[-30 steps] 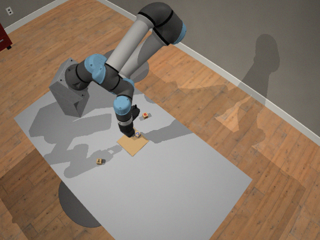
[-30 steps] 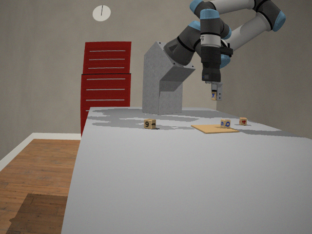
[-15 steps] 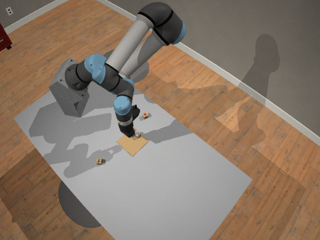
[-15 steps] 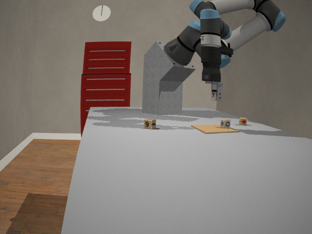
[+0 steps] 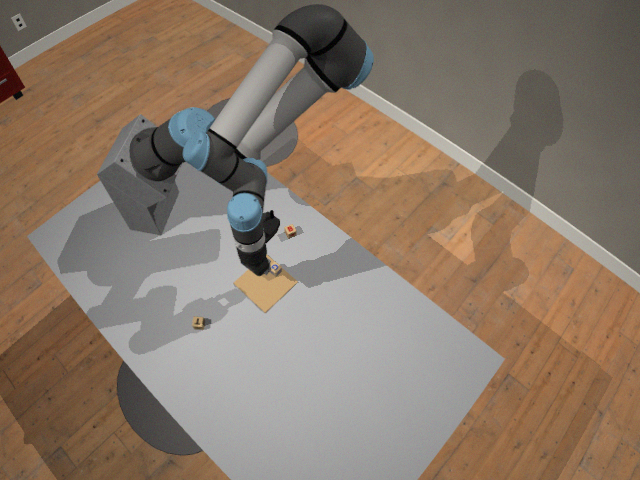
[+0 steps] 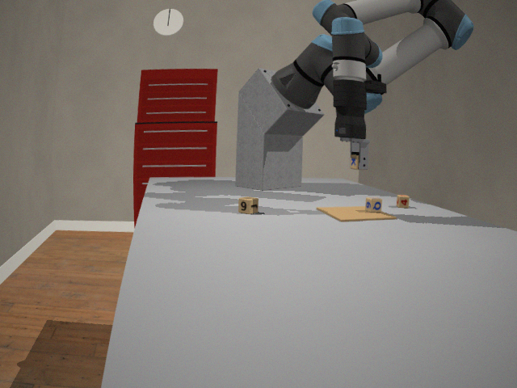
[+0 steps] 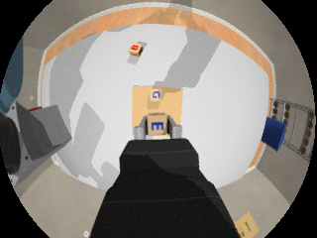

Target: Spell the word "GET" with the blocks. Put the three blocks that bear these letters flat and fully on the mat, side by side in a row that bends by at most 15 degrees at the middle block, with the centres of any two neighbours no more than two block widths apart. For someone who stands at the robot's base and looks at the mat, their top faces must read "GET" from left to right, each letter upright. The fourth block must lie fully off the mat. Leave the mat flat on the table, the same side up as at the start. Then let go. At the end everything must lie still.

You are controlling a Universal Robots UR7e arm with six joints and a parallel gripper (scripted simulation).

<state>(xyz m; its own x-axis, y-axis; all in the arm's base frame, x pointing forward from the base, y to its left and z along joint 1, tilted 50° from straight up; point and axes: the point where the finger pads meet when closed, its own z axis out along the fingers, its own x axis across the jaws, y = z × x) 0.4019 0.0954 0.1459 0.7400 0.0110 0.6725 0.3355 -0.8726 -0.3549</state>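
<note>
My hand is 12 cm above the tan mat. The rest, counted from my hand: E block: right at my hand.
</note>
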